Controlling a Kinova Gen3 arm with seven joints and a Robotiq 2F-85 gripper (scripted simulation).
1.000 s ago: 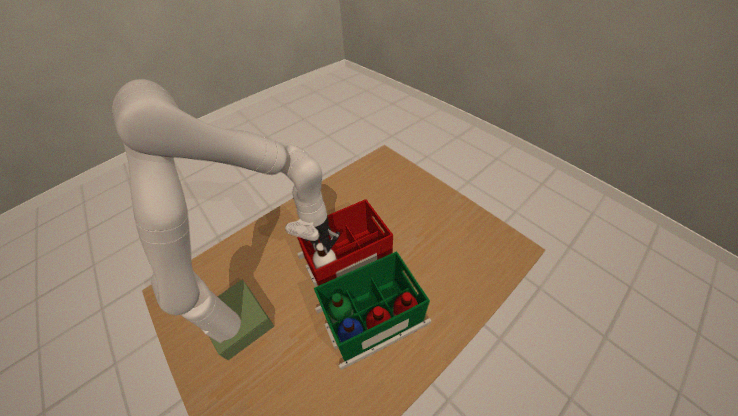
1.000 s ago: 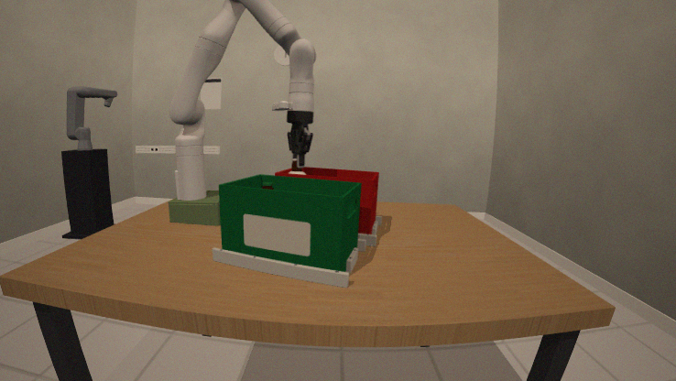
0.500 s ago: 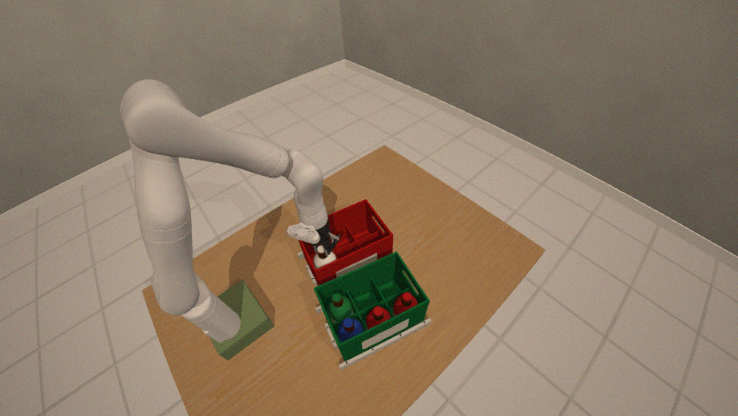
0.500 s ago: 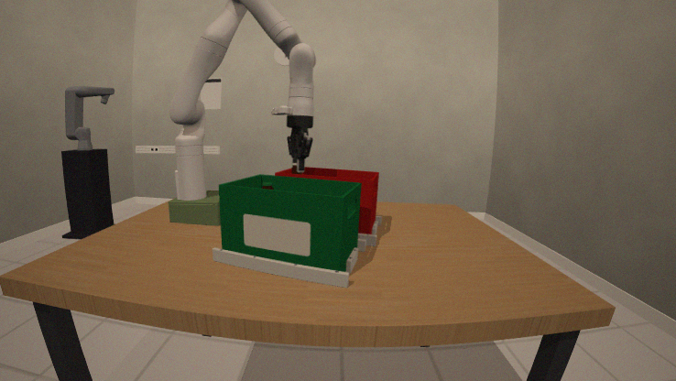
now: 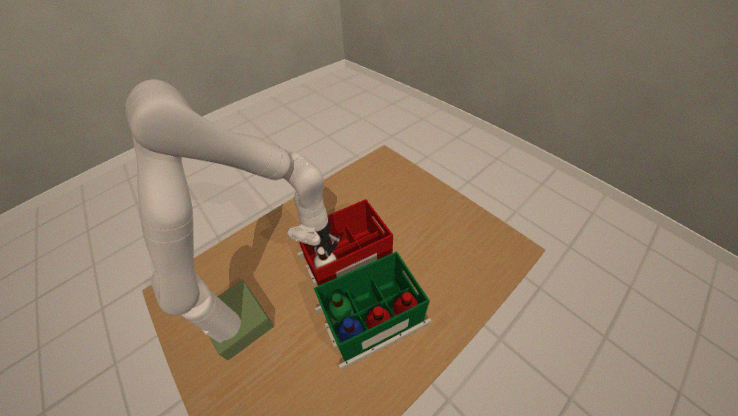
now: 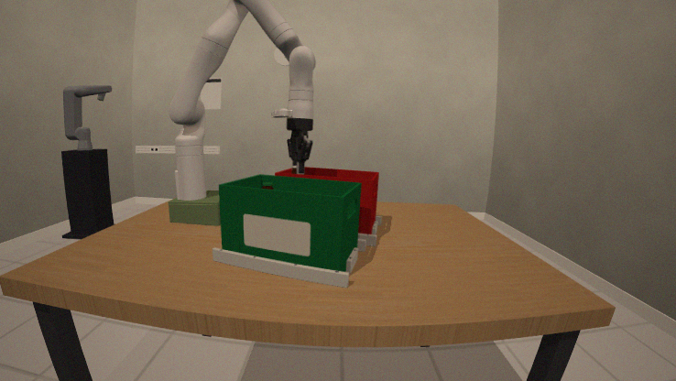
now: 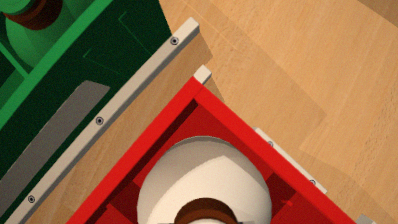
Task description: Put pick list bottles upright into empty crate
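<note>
Right now the white-labelled bottle is 7 cm below my hand. Round my hand: green crate 20 cm to the right, 10 cm below, 2 cm behind; then red crate 10 cm below, 9 cm ahead, 1 cm to the left; then green-label bottle 13 cm to the right, 10 cm below, 8 cm behind.
</note>
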